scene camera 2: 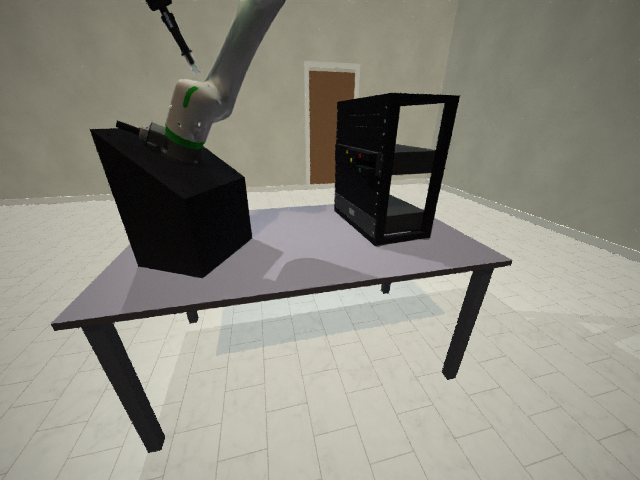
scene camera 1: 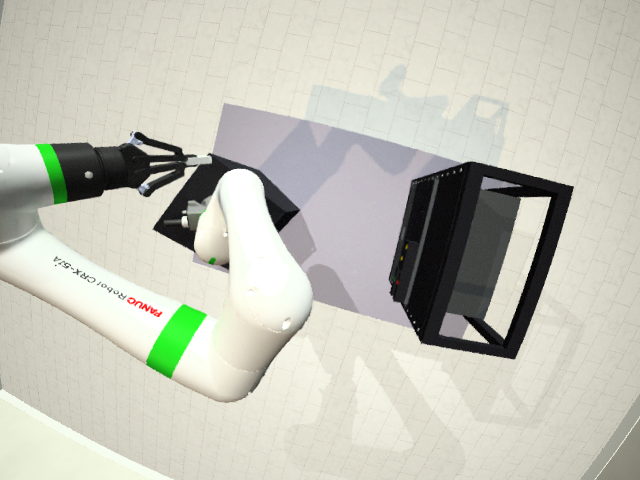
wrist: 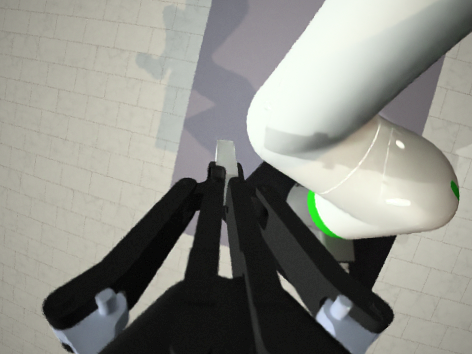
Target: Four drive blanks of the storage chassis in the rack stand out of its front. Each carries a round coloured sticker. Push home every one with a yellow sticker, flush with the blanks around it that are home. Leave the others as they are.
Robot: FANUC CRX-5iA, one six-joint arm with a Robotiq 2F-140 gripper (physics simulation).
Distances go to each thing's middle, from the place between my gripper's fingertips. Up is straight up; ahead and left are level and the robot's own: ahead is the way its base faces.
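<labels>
There is the black rack (scene camera 1: 454, 236), and I see it 370 mm below my hand, 720 mm ahead of my hand and 280 mm to the right of my hand.
</labels>
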